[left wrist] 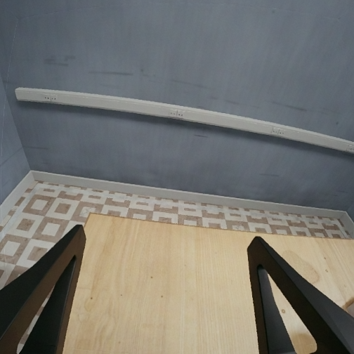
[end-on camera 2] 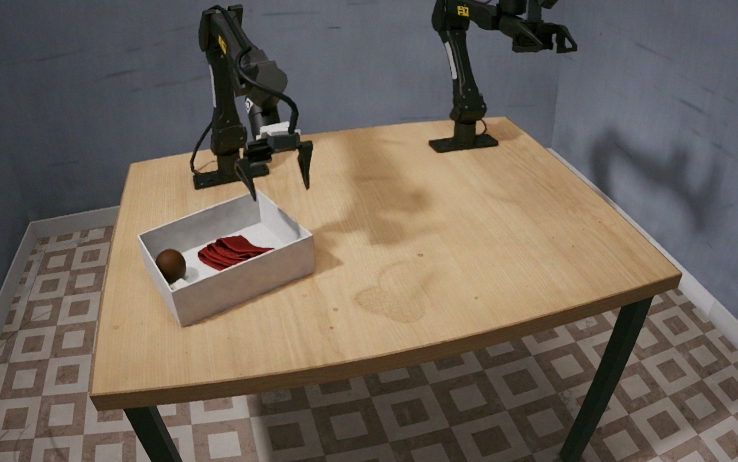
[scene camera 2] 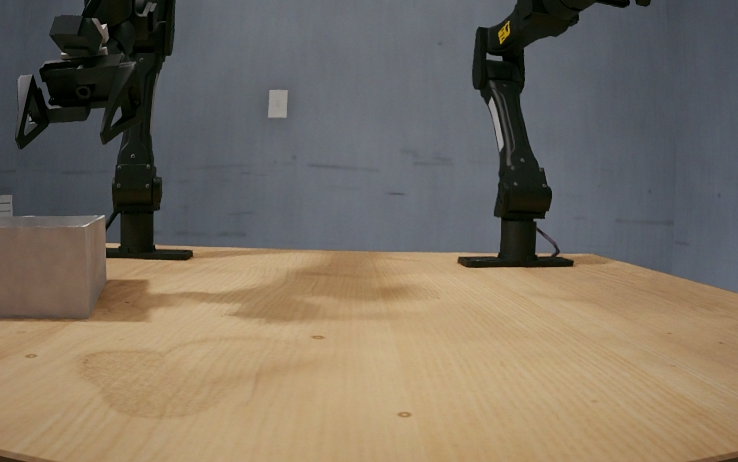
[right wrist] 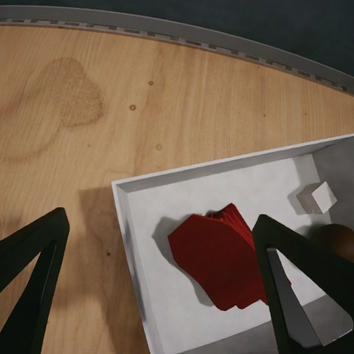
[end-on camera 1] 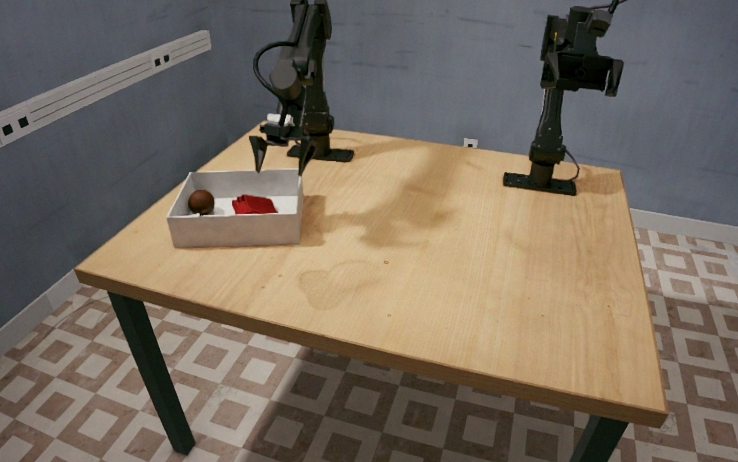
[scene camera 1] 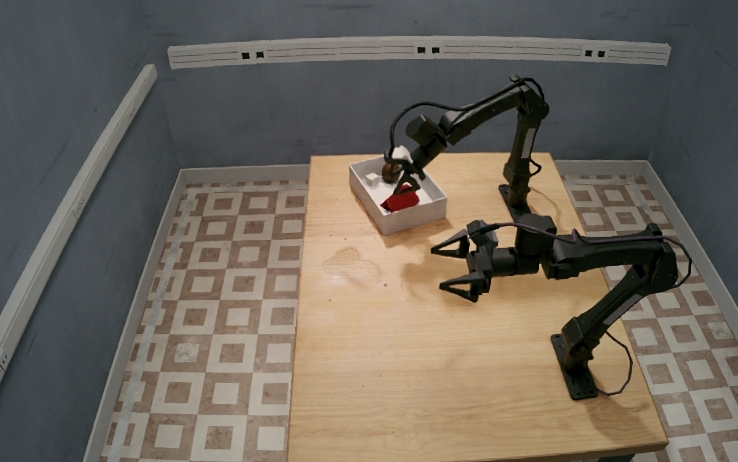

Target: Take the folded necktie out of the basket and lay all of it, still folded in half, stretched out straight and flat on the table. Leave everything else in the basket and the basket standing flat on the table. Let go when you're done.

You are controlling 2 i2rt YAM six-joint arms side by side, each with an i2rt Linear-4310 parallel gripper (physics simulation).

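Note:
The red necktie lies bunched in stacked folds on the floor of the white basket, which stands flat on the table. My right gripper is open and empty, pointing down above the basket; in the right wrist view one finger covers the necktie's right edge and the other is over the table outside the basket. My left gripper is open and empty, held high above the table.
A brown ball and a small white cube are in the basket, at the end away from the necktie. The wooden table has a faint stain beside the basket.

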